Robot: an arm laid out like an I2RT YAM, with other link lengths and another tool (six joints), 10 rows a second.
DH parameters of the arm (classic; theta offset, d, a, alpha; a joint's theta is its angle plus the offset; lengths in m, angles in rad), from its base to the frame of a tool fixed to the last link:
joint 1: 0 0.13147 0.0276 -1.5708
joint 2: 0 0 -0.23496 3.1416
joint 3: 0.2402 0 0.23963 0
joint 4: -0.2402 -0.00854 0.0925 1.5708
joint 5: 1.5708 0 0 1.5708
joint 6: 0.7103 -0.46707 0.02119 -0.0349
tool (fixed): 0 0.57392 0 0
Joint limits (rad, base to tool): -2.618..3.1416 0..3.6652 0..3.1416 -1.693..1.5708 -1.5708..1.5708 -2.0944..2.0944
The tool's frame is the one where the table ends.
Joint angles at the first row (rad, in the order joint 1, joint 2, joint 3, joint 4, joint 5, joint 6):
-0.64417 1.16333 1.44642 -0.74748 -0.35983 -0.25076
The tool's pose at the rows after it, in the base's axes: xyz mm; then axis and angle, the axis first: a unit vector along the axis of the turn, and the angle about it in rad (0 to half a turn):
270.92 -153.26 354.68 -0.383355 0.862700 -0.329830 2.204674
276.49 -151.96 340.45 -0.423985 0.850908 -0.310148 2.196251
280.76 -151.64 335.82 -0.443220 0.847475 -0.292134 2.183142
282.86 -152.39 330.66 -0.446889 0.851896 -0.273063 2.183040
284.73 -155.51 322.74 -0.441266 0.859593 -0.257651 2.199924
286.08 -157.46 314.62 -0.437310 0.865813 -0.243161 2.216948
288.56 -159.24 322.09 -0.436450 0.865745 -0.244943 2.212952
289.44 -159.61 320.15 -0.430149 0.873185 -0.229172 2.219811
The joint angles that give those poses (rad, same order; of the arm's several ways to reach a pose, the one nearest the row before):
-0.64812 1.16199 1.42359 -0.70730 -0.42791 -0.33939
-0.65191 1.17437 1.38299 -0.68878 -0.49671 -0.39882
-0.65637 1.19846 1.38903 -0.69557 -0.54440 -0.42131
-0.66108 1.22206 1.40011 -0.71524 -0.56762 -0.42607
-0.66458 1.24733 1.40511 -0.73118 -0.56571 -0.42644
-0.66575 1.26788 1.40513 -0.74530 -0.56291 -0.42874
-0.66575 1.28784 1.44870 -0.76269 -0.56335 -0.42465
-0.66654 1.30985 1.47298 -0.79246 -0.56647 -0.41498

